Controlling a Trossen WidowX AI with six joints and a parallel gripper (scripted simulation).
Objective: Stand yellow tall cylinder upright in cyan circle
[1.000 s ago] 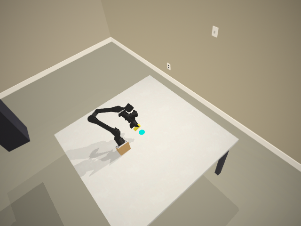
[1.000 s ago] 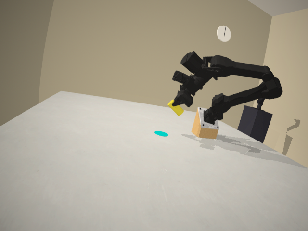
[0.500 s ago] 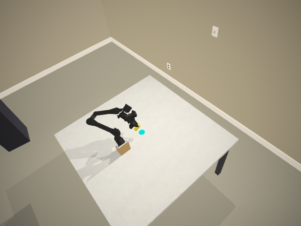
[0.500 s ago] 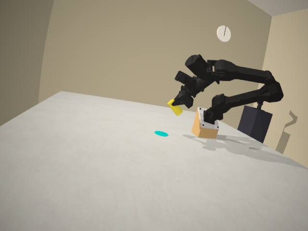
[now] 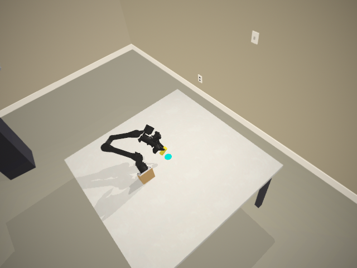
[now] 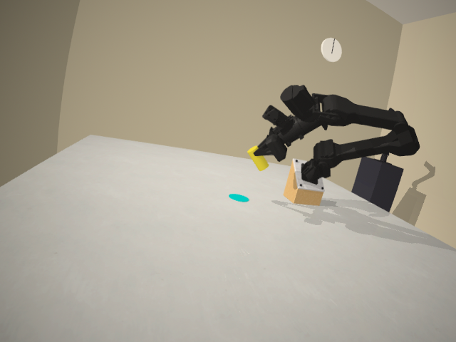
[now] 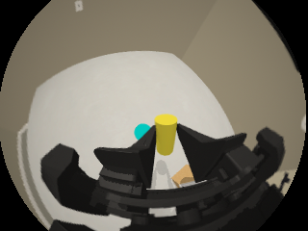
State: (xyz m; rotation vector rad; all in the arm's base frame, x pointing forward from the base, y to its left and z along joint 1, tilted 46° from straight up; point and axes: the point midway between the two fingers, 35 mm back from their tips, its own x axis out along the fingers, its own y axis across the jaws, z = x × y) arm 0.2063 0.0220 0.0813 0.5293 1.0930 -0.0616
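My gripper tip is now 20 mm short of the cyan circle, 10 mm to the right of it and 140 mm above it. Round my gripper tip: yellow cylinder 10 mm behind, 20 mm below.
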